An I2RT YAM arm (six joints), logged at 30 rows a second.
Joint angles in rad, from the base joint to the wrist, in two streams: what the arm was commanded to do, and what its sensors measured. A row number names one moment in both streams.
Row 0, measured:
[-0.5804 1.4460 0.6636 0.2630 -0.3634 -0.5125]
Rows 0 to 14, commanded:
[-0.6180 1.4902 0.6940 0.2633 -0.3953 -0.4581]
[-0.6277 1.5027 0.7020 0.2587 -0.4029 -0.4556]
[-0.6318 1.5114 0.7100 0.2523 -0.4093 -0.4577]
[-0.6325 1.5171 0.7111 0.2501 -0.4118 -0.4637]
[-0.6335 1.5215 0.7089 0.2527 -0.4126 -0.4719]
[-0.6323 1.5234 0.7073 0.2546 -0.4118 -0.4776]
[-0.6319 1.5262 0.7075 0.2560 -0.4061 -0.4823]
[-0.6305 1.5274 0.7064 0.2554 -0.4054 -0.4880]
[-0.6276 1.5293 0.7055 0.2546 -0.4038 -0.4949]
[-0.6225 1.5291 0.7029 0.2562 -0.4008 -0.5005]
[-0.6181 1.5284 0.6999 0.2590 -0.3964 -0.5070]
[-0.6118 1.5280 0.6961 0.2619 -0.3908 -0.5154]
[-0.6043 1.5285 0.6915 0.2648 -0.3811 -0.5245]
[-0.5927 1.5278 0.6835 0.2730 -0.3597 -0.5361]
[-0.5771 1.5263 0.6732 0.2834 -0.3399 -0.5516]
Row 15, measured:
[-0.5987 1.5284 0.6868 0.2611 -0.3779 -0.5087]
